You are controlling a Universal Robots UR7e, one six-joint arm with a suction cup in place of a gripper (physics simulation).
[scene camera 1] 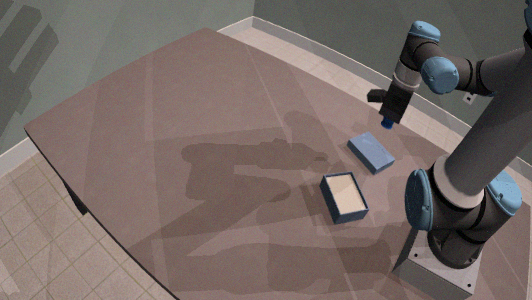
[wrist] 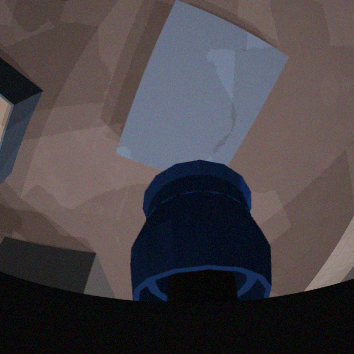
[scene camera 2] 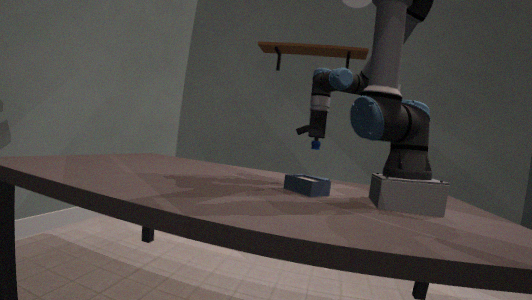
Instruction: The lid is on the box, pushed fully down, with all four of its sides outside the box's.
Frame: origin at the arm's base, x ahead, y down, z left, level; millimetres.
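Where they show: end effector, tool point: point(scene camera 1: 386, 124) point(wrist: 197, 209) point(scene camera 2: 315, 149); arm's base, origin of the base link: point(scene camera 1: 452, 242) point(scene camera 2: 406, 177).
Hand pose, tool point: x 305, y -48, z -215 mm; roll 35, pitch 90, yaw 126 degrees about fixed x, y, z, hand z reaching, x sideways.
Note:
Each offset is from my tool point to the top centre of the thing. Level surfaces: height alone.
The lid @[dy +111, dx +6, dz -6 mm] point(scene camera 1: 370, 151) point(wrist: 200, 85) is a flat blue-grey block shape lying on the table, apart from the box; its top face is up. It does not show in scene camera 2. The box @[dy +90, dx +4, dz +214 mm] point(scene camera 1: 352, 216) point(scene camera 2: 301, 186) point(wrist: 22, 135) is dark blue with thin walls, open at the top, with a cream-coloured inside. It stands on the table beside the lid. My gripper, a blue suction cup point(scene camera 1: 387, 123) point(scene camera 2: 316, 145) point(wrist: 197, 182), hangs in the air above the table near the lid's far end. It holds nothing and is open.
The robot's grey base block point(scene camera 1: 430, 275) point(scene camera 2: 412, 197) point(wrist: 45, 262) stands on the table @[dy +137 mm] point(scene camera 1: 125, 110) point(scene camera 2: 125, 175) to the right of the box. A wooden shelf point(scene camera 2: 312, 49) is fixed to the wall behind the arm.

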